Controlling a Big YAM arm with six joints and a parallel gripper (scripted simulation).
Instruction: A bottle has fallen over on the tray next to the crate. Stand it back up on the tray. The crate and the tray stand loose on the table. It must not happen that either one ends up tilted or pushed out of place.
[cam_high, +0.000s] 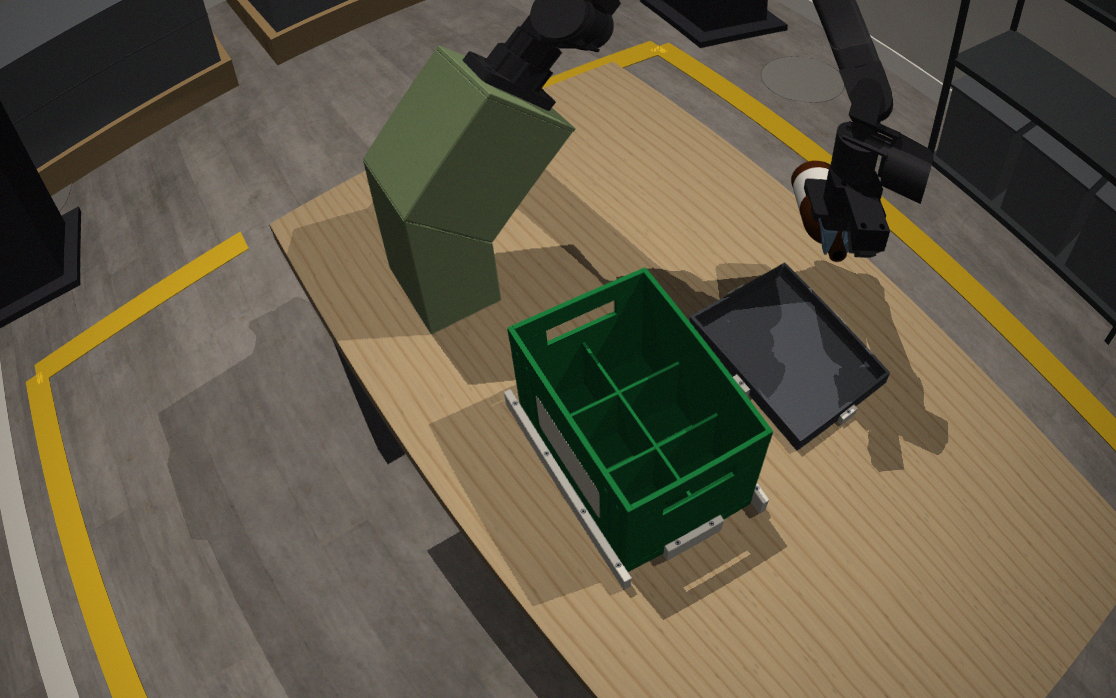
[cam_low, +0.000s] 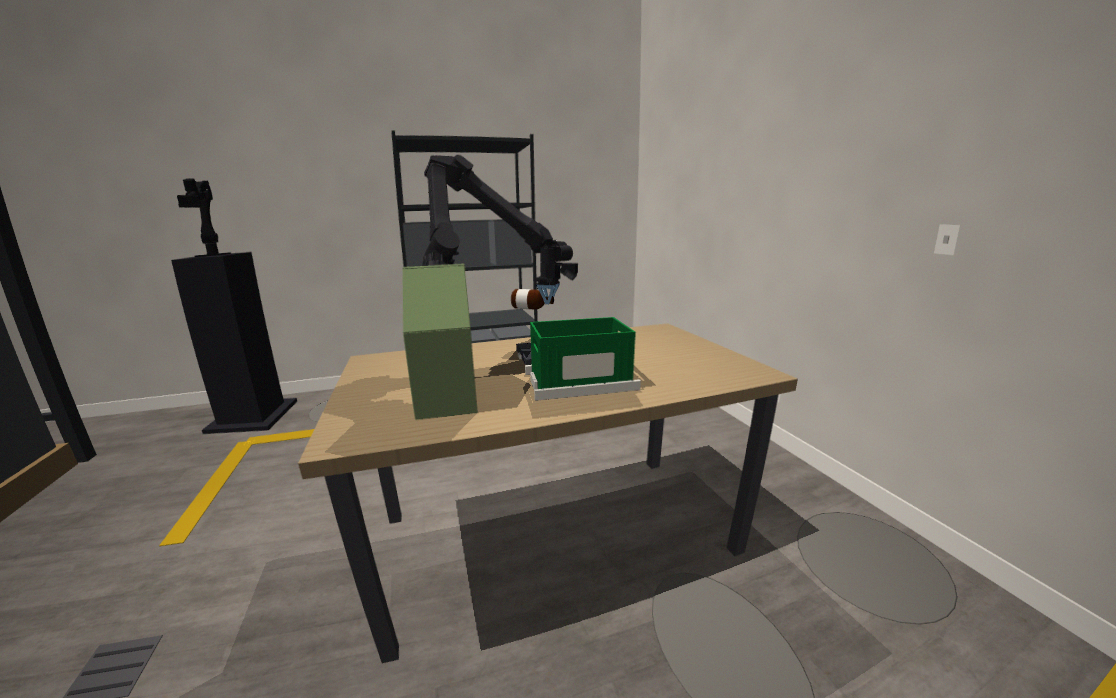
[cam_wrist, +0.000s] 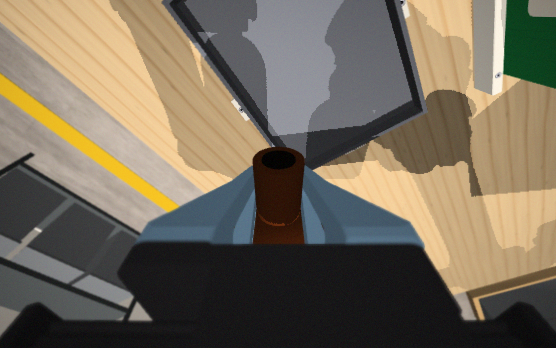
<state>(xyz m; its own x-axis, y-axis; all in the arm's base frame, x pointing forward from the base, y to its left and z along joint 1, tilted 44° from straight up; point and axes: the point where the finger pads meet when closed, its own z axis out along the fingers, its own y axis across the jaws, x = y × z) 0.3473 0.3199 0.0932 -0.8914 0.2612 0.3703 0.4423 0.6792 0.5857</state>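
Right now the brown bottle is 50 mm behind my hand and 30 mm to the left of it. The rest, counted from my hand: dark grey tray 180 mm below, 50 mm to the right, 10 mm ahead; then green crate 330 mm to the right, 110 mm below, 50 mm ahead.
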